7 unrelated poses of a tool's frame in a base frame.
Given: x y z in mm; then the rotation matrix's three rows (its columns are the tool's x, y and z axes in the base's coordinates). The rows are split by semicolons.
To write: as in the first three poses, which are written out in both.
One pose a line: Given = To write
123.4, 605.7, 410.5; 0.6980, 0.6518, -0.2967; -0.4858, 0.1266, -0.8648; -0.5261, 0.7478, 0.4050 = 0.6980, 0.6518, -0.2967, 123.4; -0.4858, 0.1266, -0.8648, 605.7; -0.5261, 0.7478, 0.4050, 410.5; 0, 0, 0, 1
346.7, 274.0, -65.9; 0.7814, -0.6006, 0.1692; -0.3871, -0.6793, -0.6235; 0.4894, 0.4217, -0.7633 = 0.7814, -0.6006, 0.1692, 346.7; -0.3871, -0.6793, -0.6235, 274.0; 0.4894, 0.4217, -0.7633, -65.9; 0, 0, 0, 1
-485.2, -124.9, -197.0; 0.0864, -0.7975, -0.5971; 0.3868, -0.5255, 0.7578; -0.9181, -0.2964, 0.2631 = 0.0864, -0.7975, -0.5971, -485.2; 0.3868, -0.5255, 0.7578, -124.9; -0.9181, -0.2964, 0.2631, -197.0; 0, 0, 0, 1
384.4, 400.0, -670.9; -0.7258, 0.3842, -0.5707; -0.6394, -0.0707, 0.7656; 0.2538, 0.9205, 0.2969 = -0.7258, 0.3842, -0.5707, 384.4; -0.6394, -0.0707, 0.7656, 400.0; 0.2538, 0.9205, 0.2969, -670.9; 0, 0, 0, 1
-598.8, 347.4, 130.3; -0.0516, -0.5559, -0.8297; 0.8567, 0.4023, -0.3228; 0.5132, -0.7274, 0.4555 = -0.0516, -0.5559, -0.8297, -598.8; 0.8567, 0.4023, -0.3228, 347.4; 0.5132, -0.7274, 0.4555, 130.3; 0, 0, 0, 1
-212.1, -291.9, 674.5; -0.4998, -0.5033, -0.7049; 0.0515, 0.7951, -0.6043; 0.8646, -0.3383, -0.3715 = -0.4998, -0.5033, -0.7049, -212.1; 0.0515, 0.7951, -0.6043, -291.9; 0.8646, -0.3383, -0.3715, 674.5; 0, 0, 0, 1
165.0, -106.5, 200.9; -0.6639, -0.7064, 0.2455; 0.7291, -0.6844, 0.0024; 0.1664, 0.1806, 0.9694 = -0.6639, -0.7064, 0.2455, 165.0; 0.7291, -0.6844, 0.0024, -106.5; 0.1664, 0.1806, 0.9694, 200.9; 0, 0, 0, 1
